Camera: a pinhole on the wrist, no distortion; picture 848 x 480 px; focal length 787.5 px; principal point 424.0 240.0 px. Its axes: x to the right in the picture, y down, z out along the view. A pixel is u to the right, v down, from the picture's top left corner.
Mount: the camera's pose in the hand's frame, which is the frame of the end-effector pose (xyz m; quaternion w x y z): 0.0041 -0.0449 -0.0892 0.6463 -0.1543 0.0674 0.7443
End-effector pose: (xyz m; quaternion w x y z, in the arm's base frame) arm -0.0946 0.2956 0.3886 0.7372 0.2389 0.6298 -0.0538
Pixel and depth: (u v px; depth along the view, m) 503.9 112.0 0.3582
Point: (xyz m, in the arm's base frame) 0.1661 0.2880 0.4355
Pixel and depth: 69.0 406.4 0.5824
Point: 0.2990 -0.0851 0.5604
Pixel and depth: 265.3 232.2 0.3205
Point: 0.1069 0.1825 0.4372
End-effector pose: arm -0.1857 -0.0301 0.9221 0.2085 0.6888 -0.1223 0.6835
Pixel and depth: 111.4 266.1 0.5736
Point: 0.3177 -0.1958 0.8532
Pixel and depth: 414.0 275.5 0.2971
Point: -0.0350 -0.1568 0.8802
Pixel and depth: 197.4 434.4 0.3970
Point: 0.1092 -0.1446 0.7884
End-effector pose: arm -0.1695 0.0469 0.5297 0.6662 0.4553 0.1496 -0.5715
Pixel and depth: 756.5 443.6 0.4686
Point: -0.0847 -0.0591 0.9421
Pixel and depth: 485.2 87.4 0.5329
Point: -0.1413 -0.2993 0.8079
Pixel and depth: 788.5 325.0 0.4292
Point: -0.0506 -0.0852 0.8692
